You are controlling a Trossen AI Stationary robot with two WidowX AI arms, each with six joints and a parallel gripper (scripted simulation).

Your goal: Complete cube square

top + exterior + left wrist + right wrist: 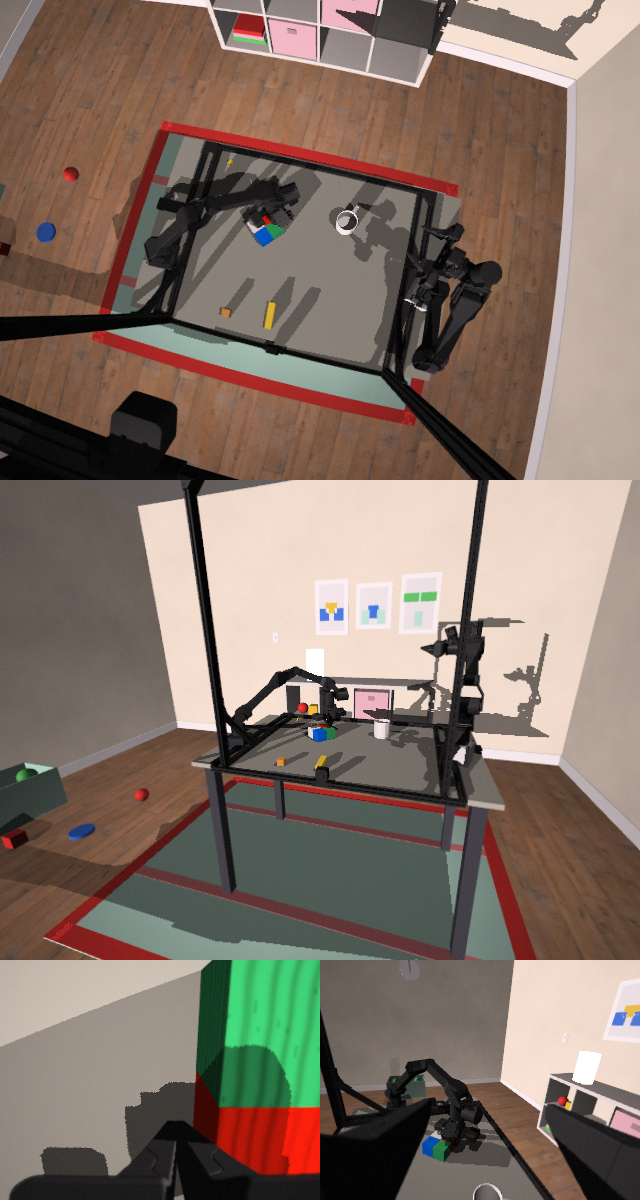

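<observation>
Right now the red cube is 30 mm behind my left hand, 30 mm to the left of it and 30 mm below it. The rest, counted from my left hand: green cube: 60 mm behind, 10 mm to the right, 30 mm below; blue cube: 100 mm behind, 30 mm to the left, 30 mm below; white cube: 60 mm behind, 70 mm to the left, 30 mm below.
</observation>
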